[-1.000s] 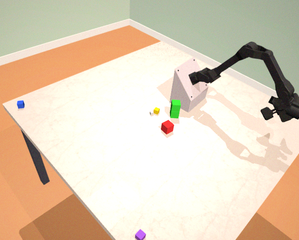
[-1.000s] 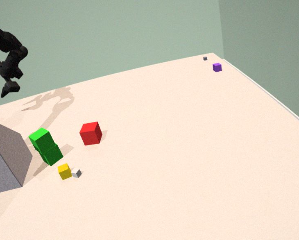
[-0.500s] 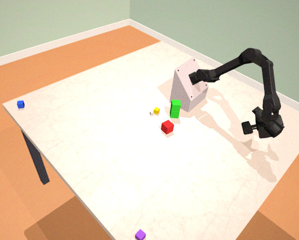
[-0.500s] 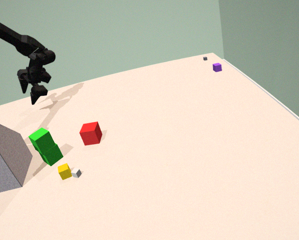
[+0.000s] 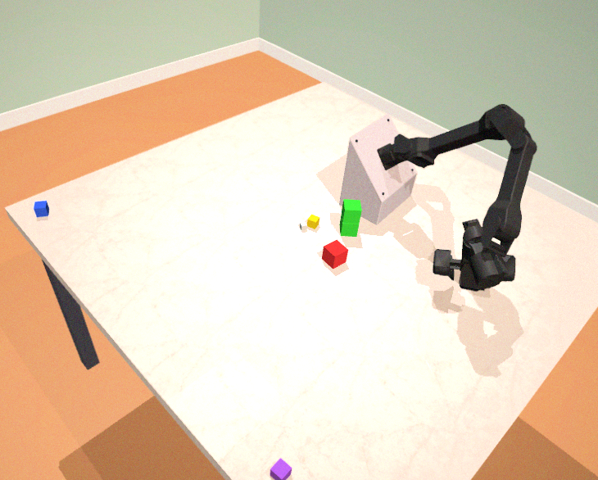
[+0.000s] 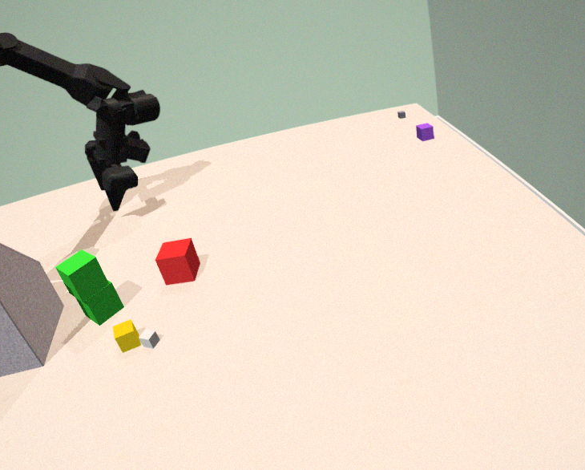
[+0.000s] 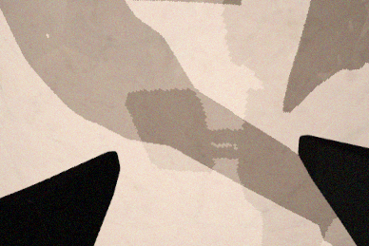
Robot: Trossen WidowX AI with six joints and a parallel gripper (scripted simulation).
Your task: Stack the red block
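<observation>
Now: the red block 180 mm ahead of my gripper tip, 300 mm to the right of it and 10 mm below it. From my gripper tip the other things lie so: yellow block: 120 mm ahead, 430 mm to the right, 20 mm below; small white block: 150 mm ahead, 440 mm to the right, 20 mm below; purple block: 670 mm ahead, 10 mm to the right, 20 mm below.
</observation>
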